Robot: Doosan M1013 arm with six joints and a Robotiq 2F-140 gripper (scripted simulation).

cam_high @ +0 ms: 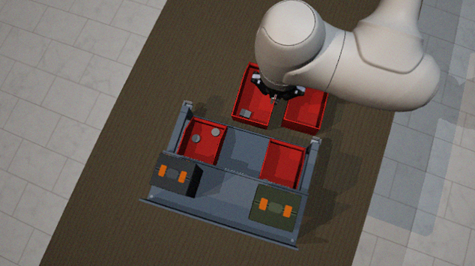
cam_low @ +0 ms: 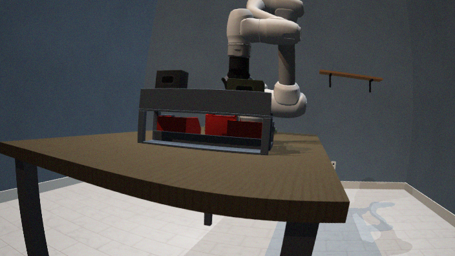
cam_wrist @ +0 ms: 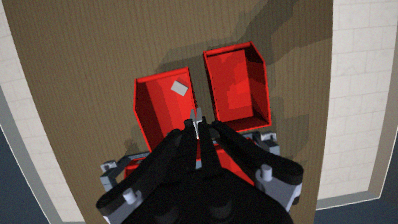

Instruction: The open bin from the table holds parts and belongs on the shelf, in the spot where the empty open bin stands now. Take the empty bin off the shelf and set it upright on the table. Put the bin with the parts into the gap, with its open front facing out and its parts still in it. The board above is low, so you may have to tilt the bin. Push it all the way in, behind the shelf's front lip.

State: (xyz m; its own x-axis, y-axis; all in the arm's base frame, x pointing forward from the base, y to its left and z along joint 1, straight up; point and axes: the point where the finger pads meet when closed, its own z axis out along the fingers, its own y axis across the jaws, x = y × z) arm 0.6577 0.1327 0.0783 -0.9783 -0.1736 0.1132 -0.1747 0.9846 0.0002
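The shelf board lies 23 cm ahead of my hand, 10 cm below it and 1 cm to the right of it. Round my hand: black case: 30 cm ahead, 11 cm to the right, 6 cm above; green case: 26 cm ahead, 12 cm to the left, 5 cm above.
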